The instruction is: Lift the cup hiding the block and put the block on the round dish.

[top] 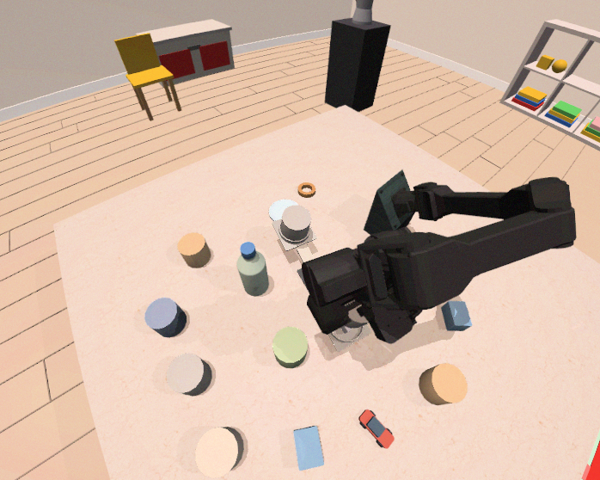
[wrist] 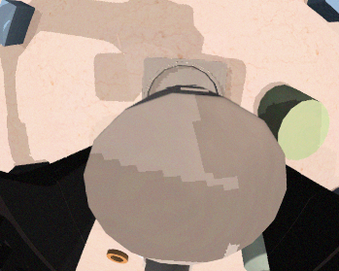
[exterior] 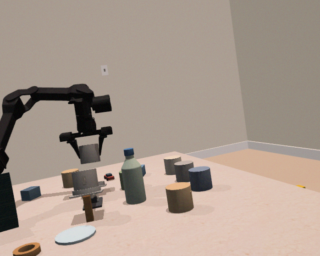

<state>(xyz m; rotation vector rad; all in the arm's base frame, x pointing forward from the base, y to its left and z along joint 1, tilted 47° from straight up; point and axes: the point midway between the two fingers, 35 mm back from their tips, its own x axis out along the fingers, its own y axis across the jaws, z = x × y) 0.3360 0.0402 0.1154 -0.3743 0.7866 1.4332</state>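
The pale block is 10 cm below my gripper tip. The rest, counted from my gripper tip: balance 4 cm behind, 13 cm to the right, 10 cm below; green cylinder 11 cm ahead, 6 cm to the right, 10 cm below; red toy car 10 cm ahead, 17 cm to the left, 12 cm below.
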